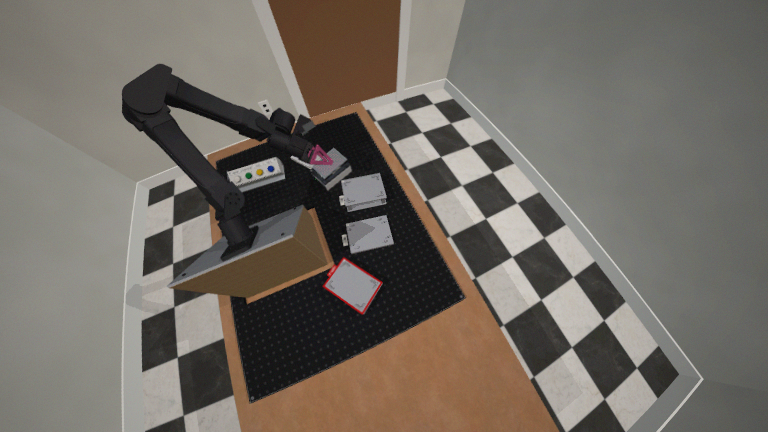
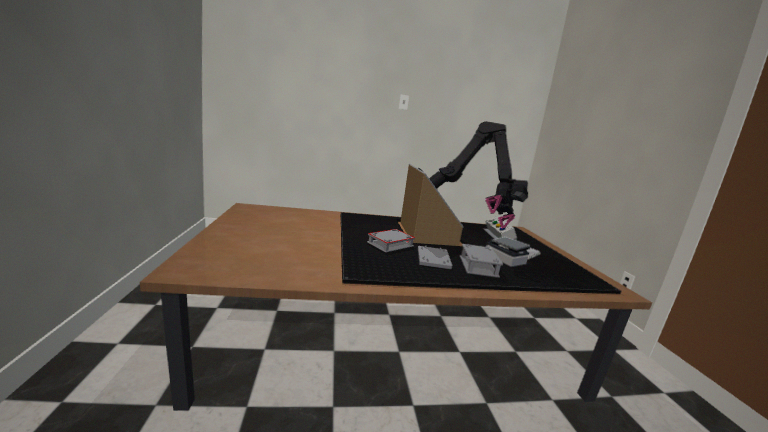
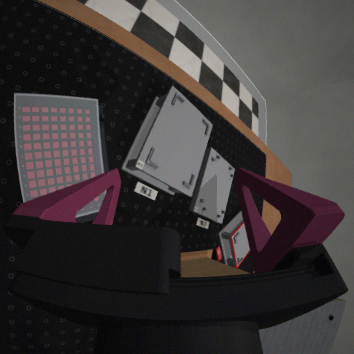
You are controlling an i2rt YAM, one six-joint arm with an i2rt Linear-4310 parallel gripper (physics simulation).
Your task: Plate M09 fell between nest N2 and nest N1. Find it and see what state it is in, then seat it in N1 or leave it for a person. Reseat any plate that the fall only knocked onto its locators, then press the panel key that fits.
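Frame: origin at the arm's base, x left, y back, z up, level; millimetres.
Where they show: gripper, between the fingertips: (image 1: 329,162) (image 2: 498,221) (image 3: 177,174); arm's base, origin of its link: (image 1: 243,242) (image 2: 429,185).
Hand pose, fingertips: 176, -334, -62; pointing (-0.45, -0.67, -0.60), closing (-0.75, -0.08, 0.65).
Observation:
Things, the pixels of their top centre, and the offset from my fingertips, as dx, dy, dz. Level surfaces: height alone.
- plate, centre of its top: (image 3: 62,155) (image 1: 328,161) (image 2: 511,240) +78, -10, -78
- Nest N1, centre of its top: (image 3: 184,139) (image 1: 363,187) (image 2: 481,251) -98, -76, -104
- Nest N2, centre of its top: (image 3: 220,186) (image 1: 369,232) (image 2: 434,252) -261, -8, -140
- red-rimmed nest, centre of its top: (image 3: 248,236) (image 1: 352,284) (image 2: 391,234) -399, +135, -120
- key panel, centre of its top: (image 1: 251,167) (image 2: 501,221) +239, +288, -82
- pale flat item, centre of its top: (image 2: 526,250) (image 1: 305,156) +235, +60, -152
- black dotted mat, height of its surface: dz -166
- wooden table, height of its surface: dz -179
My gripper (image 1: 320,156) (image 2: 499,212) (image 3: 177,174) is open and empty, above the mat near a plate with pink wells. That plate (image 2: 511,245) (image 3: 57,145) lies on a raised holder beyond nest N1; its label cannot be read. Nest N1 (image 1: 364,189) (image 2: 481,255) (image 3: 175,140) is a raised grey platform with corner locators. Nest N2 (image 1: 369,234) (image 2: 435,256) (image 3: 215,185) is a lower grey platform beside it. No fallen plate can be made out between them. A red-rimmed nest (image 1: 352,285) (image 2: 390,236) (image 3: 242,245) stands beyond N2. The key panel (image 1: 256,174) (image 2: 500,228) has white, green, yellow and blue keys.
The arm stands on a wedge-shaped wooden mount (image 1: 284,263) (image 2: 431,217) beside the nests. A pale flat item (image 2: 533,252) lies by the raised holder, partly hidden. The black dotted mat (image 1: 300,333) (image 2: 375,272) lies on the wooden table (image 1: 408,376) (image 2: 257,247).

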